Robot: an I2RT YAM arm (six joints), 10 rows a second.
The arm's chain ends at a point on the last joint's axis. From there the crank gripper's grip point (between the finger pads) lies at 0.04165 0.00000 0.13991 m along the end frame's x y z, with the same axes.
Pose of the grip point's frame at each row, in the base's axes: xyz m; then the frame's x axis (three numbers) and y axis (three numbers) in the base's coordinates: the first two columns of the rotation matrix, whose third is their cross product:
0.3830, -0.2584, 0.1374, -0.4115, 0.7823, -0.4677, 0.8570, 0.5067, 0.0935
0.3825, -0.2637, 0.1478, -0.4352, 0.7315, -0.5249, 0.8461, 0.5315, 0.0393
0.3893, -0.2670, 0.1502, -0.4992, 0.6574, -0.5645, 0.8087, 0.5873, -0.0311
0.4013, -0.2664, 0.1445, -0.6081, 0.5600, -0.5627, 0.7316, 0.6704, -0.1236
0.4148, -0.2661, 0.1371, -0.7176, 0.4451, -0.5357, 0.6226, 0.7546, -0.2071
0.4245, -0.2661, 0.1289, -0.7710, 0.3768, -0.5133, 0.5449, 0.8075, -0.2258
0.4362, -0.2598, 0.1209, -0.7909, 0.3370, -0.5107, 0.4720, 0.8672, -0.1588
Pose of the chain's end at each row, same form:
0.3567, -0.2403, 0.2799, -0.4115, 0.7823, -0.4677, 0.8570, 0.5067, 0.0935
0.3576, -0.2344, 0.2886, -0.4352, 0.7315, -0.5249, 0.8461, 0.5315, 0.0393
0.3666, -0.2283, 0.2891, -0.4992, 0.6574, -0.5645, 0.8087, 0.5873, -0.0311
0.3835, -0.2216, 0.2823, -0.6081, 0.5600, -0.5627, 0.7316, 0.6704, -0.1236
0.4010, -0.2172, 0.2739, -0.7176, 0.4451, -0.5357, 0.6226, 0.7546, -0.2071
0.4105, -0.2183, 0.2661, -0.7710, 0.3768, -0.5133, 0.5449, 0.8075, -0.2258
0.4147, -0.2225, 0.2604, -0.7909, 0.3370, -0.5107, 0.4720, 0.8672, -0.1588

